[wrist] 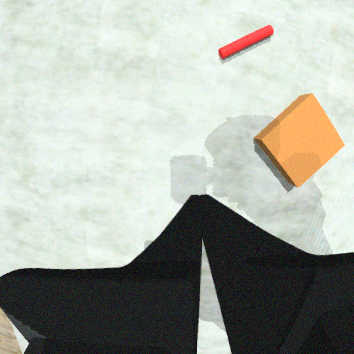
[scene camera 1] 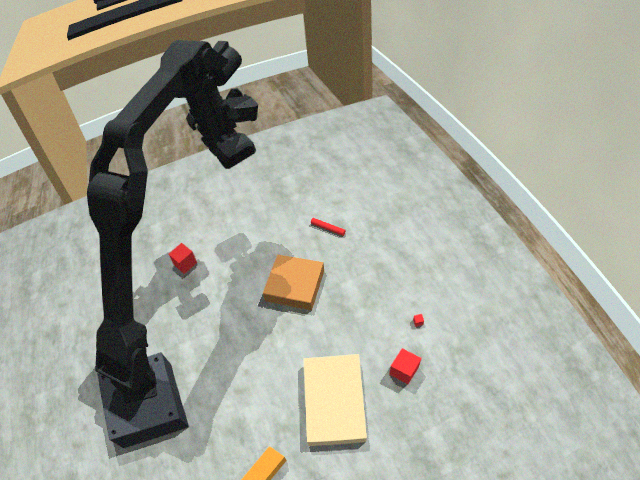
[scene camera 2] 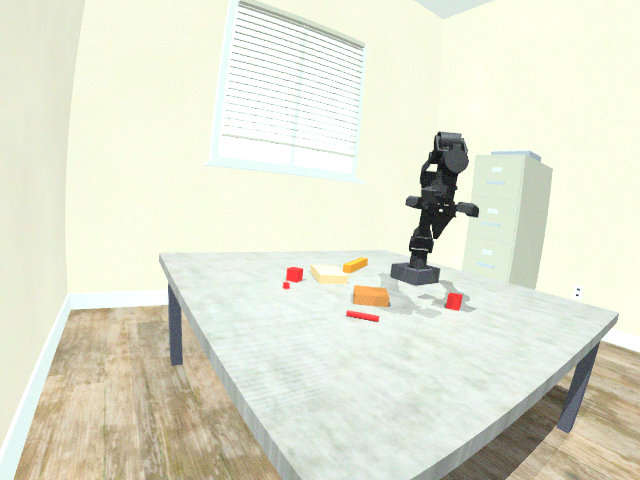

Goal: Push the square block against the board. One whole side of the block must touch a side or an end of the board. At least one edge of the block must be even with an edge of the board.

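Note:
The square block, orange-brown, lies flat on the table. The board, a pale yellow rectangle, lies flat, apart from the block, with a gap between them. In scene camera 1 the block is above the board and a little to its left, turned slightly relative to it. The board does not show in the wrist view. My gripper is shut and empty, high above the table and clear of both. In the wrist view the block is to the upper right of the fingertips.
A red rod lies near the block. One red cube stands nearer the arm. Another red cube and a tiny one are beside the board. An orange bar lies beyond it.

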